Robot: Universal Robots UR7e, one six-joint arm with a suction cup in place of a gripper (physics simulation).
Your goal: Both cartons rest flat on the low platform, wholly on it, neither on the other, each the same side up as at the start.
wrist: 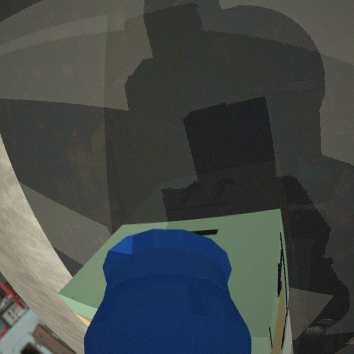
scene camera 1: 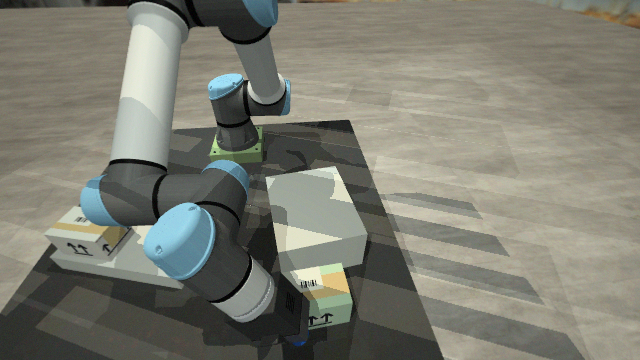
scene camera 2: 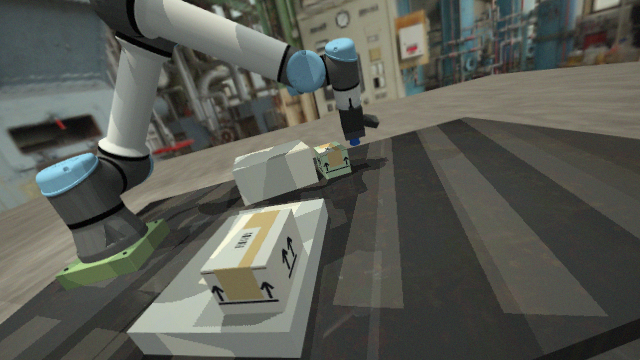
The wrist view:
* my suction cup: 160, 283
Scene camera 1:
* low white platform: 131, 263
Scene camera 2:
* low white platform: 186, 313
